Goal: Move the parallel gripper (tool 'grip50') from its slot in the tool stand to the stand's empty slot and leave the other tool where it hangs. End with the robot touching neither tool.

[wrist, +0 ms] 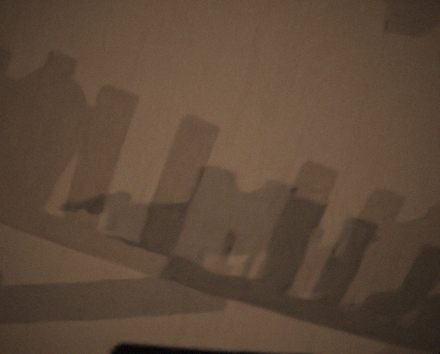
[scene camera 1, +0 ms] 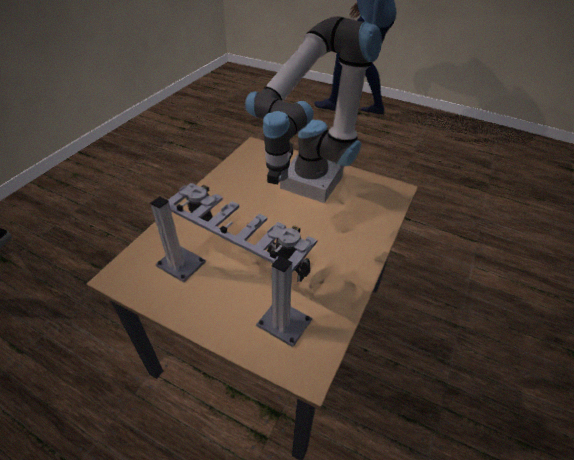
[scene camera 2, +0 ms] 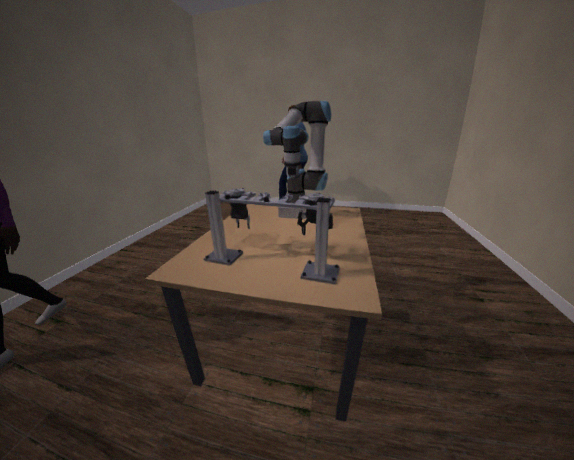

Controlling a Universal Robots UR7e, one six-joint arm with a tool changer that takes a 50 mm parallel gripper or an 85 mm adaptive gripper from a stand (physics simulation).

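Where they show: arm's base at its link origin: (scene camera 1: 311, 168).
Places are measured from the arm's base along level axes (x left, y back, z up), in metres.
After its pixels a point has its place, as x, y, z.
The tool stand (scene camera 1: 168, 235) @(-0.315, -0.676, 0.109) (scene camera 2: 217, 225) @(-0.318, -0.679, 0.095) has three slots along its rail. The parallel gripper (scene camera 1: 196, 194) (scene camera 2: 239, 211) hangs in the left end slot, its two straight fingers apart and pointing down. The adaptive gripper (scene camera 1: 287, 237) (scene camera 2: 311, 216) hangs in the right end slot. The middle slot is empty, between a left prong (scene camera 1: 228, 210) @(-0.127, -0.590, 0.201) and a right prong (scene camera 1: 256, 222) @(-0.023, -0.613, 0.200). The arm's tool end (scene camera 1: 274, 176) (scene camera 2: 293, 170) carries neither tool. It points down between the stand and the robot base, higher than the rail and apart from both tools.
The robot base (scene camera 1: 312, 185) @(0.035, -0.106, -0.010) stands at the far end of the table (scene camera 1: 240, 320) @(-0.021, -0.793, -0.081) (scene camera 2: 270, 280) @(-0.081, -0.814, -0.081). Two columns on foot plates hold up the rail. The wrist view shows shadows on the table top and a dark edge at the bottom. People stand beyond the table and at the left.
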